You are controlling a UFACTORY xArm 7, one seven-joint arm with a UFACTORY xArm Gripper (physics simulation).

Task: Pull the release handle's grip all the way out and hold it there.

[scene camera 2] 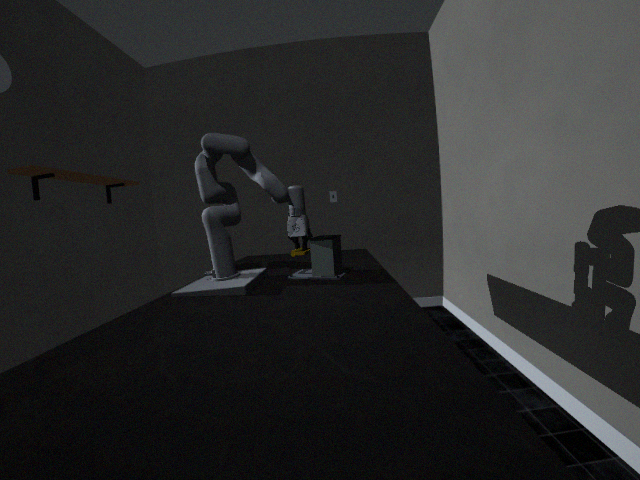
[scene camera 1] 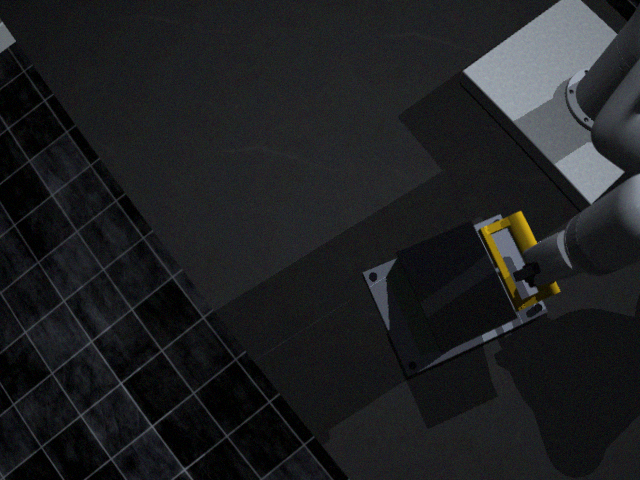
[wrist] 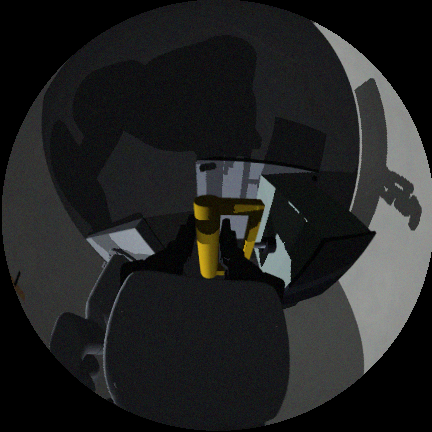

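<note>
The release handle is a yellow frame whose thick round grip (scene camera 1: 523,230) (scene camera 2: 299,252) (wrist: 208,255) is on the side away from the dark box (scene camera 1: 449,279) (scene camera 2: 323,257) (wrist: 325,220). The frame's back bar (wrist: 254,232) stands close to the box's pale front face, and a short dark rod (wrist: 266,245) shows between them. My gripper (scene camera 1: 527,273) (scene camera 2: 300,244) (wrist: 208,226) points down and is shut on the grip, one black finger on each side of the bar. In scene camera 1, the arm hides part of the grip.
The box stands on a light grey mounting plate (scene camera 1: 381,295) (scene camera 2: 300,274) (wrist: 227,184) with dark bolts at its corners. The arm's white base slab (scene camera 1: 537,67) (scene camera 2: 217,285) (wrist: 129,239) is on the grip's side of the box. A wooden shelf (scene camera 2: 77,177) hangs on the left wall.
</note>
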